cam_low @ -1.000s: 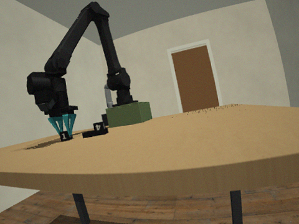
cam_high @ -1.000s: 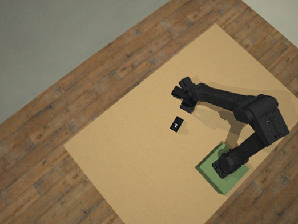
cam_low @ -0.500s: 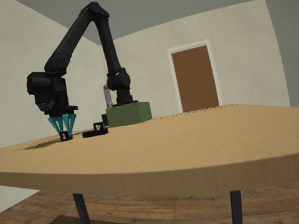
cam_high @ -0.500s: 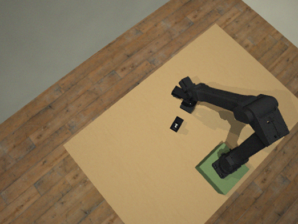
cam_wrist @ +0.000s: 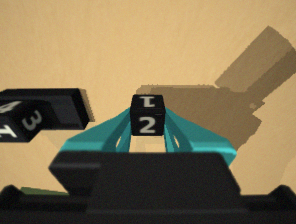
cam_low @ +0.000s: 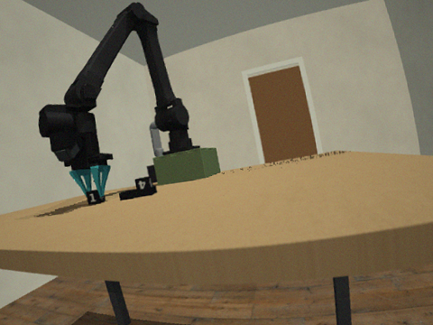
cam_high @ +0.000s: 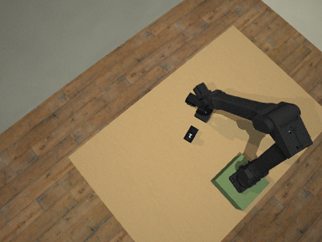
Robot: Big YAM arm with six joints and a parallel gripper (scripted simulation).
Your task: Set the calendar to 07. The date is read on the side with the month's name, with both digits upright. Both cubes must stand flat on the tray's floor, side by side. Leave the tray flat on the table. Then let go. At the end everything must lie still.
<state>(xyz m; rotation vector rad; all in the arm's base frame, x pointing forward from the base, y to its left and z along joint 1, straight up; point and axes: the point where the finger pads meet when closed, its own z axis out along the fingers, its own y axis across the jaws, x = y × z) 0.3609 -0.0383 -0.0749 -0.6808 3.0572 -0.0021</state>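
Now: the digit cube 1 cm below my hand. The rest, counted from my hand: black calendar tray 10 cm to the left, 5 cm behind, 1 cm below.
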